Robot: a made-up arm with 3 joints. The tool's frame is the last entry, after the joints. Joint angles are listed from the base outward. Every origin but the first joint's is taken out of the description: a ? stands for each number. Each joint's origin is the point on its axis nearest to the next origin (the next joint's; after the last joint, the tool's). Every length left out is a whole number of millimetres.
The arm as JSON. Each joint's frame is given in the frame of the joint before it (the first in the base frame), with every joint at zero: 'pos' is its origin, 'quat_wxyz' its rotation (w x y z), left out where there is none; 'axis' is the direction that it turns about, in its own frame. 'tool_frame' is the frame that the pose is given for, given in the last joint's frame.
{
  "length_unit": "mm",
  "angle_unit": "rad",
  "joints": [
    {
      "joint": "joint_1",
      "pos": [
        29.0,
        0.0,
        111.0
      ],
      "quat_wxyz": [
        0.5,
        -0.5,
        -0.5,
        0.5
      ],
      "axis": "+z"
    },
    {
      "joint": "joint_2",
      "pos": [
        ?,
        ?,
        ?
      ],
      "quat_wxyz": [
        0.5,
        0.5,
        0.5,
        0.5
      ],
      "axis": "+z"
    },
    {
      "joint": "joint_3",
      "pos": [
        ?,
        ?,
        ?
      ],
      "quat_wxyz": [
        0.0,
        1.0,
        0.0,
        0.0
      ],
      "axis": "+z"
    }
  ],
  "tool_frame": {
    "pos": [
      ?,
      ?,
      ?
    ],
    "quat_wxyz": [
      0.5,
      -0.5,
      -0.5,
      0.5
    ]
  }
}
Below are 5 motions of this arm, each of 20 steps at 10 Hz.
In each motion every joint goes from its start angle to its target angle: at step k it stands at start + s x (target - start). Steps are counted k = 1, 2, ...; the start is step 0. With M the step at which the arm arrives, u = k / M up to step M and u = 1 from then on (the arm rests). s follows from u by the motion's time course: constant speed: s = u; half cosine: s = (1 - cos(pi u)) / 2; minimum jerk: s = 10 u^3 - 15 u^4 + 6 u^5.
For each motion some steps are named. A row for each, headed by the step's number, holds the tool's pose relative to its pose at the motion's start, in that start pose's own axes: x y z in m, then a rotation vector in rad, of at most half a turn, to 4 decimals.
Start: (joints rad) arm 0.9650 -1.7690 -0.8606
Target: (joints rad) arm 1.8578 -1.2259 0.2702
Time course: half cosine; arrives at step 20
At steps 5, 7, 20:
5: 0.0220 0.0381 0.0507 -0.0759 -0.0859 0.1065
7: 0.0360 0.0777 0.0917 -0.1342 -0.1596 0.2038
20: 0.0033 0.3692 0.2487 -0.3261 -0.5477 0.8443

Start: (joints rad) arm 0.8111 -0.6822 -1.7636
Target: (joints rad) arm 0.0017 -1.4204 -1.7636
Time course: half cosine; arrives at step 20
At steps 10, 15, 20:
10: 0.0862 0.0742 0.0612 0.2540 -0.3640 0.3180
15: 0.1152 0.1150 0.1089 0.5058 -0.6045 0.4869
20: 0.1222 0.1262 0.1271 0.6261 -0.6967 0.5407

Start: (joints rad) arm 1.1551 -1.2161 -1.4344
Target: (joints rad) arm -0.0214 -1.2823 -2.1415
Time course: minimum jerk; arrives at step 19
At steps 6, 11, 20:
6: 0.0082 0.0177 -0.0861 0.2090 0.1178 0.0595
11: 0.0001 0.1600 -0.2498 0.6967 0.3936 0.3154
20: -0.0401 0.3210 -0.2891 1.0256 0.5643 0.6130

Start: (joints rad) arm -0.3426 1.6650 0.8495
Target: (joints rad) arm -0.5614 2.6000 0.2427
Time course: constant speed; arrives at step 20
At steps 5, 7, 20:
5: 0.0023 0.0086 -0.1249 0.0294 0.3854 0.0466
7: -0.0090 0.0137 -0.1718 0.0362 0.5394 0.0686
20: -0.2038 0.0332 -0.3617 -0.0038 1.5351 0.2420

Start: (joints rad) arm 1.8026 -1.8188 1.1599
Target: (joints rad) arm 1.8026 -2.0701 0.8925
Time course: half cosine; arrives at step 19
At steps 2, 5, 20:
2: -0.0005 0.0000 0.0000 0.0000 0.0004 0.0000
5: -0.0033 0.0000 0.0002 0.0000 0.0026 0.0000
20: -0.0208 0.0000 -0.0011 0.0000 0.0161 0.0000

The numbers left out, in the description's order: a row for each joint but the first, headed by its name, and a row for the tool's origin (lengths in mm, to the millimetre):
joint_2: -241.0 -96.0 0.0
joint_3: -55.0 63.0 0.0
tool: 11.0 305.0 0.0

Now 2 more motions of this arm.
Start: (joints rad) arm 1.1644 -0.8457 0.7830
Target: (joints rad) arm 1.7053 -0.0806 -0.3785
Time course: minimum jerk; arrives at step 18
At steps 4, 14, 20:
4: 0.0096 0.0164 -0.0450 -0.0006 0.1472 0.0414
14: -0.2185 0.0702 -0.3074 -0.4218 1.7379 0.3844
20: -0.2448 0.0579 -0.2971 -0.4975 1.8728 0.3904

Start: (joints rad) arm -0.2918 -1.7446 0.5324
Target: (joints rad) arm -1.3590 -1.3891 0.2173
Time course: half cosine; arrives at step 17
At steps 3, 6, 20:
3: -0.0141 -0.0211 -0.0016 -0.0503 0.0502 -0.0621
6: -0.0627 -0.0767 0.0001 -0.1705 0.1845 -0.2422
20: -0.3417 -0.1811 0.0713 -0.3936 0.6048 -1.0120

